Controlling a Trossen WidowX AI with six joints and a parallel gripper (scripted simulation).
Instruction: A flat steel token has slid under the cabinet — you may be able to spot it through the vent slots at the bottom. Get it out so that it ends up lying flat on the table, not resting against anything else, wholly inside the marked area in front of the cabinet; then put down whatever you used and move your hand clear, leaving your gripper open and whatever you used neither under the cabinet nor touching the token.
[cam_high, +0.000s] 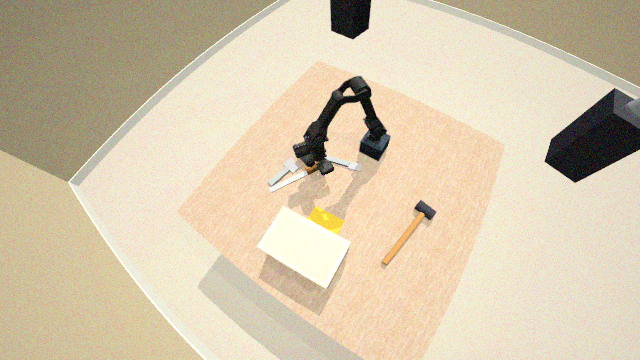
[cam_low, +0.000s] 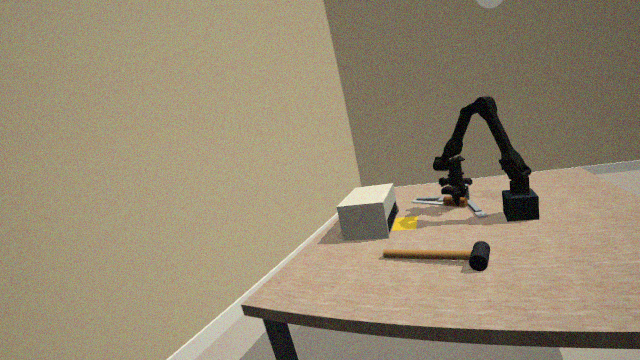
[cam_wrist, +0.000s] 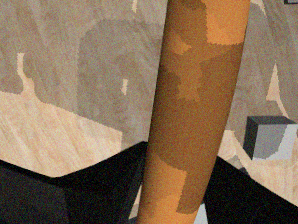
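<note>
Now: gripper tip 50 mm to the left of the tiny cube. Also, from my gripper tip: grey t-shaped tool: 130 mm ahead, 120 mm to the right; then grey flat tool: 80 mm behind, 80 mm to the left; then grey block: 110 mm to the right, 30 mm above.
</note>
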